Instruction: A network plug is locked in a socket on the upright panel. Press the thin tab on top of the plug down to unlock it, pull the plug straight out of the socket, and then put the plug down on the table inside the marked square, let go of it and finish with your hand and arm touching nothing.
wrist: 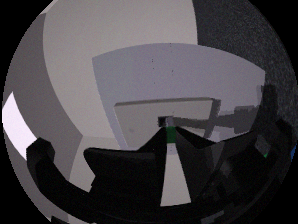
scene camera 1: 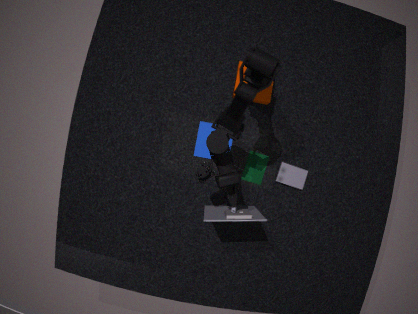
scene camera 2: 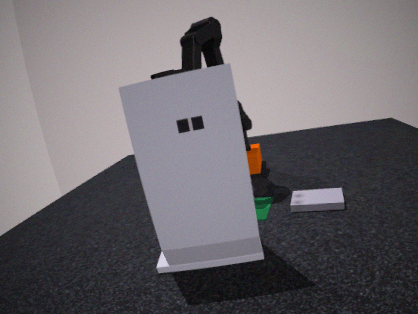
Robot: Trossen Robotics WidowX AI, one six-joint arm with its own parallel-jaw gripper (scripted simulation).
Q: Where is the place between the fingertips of the gripper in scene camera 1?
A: At 234, 206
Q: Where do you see a flat grey block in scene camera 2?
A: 326, 199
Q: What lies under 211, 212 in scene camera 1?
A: A grey upright panel.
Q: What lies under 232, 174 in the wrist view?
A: The gripper.
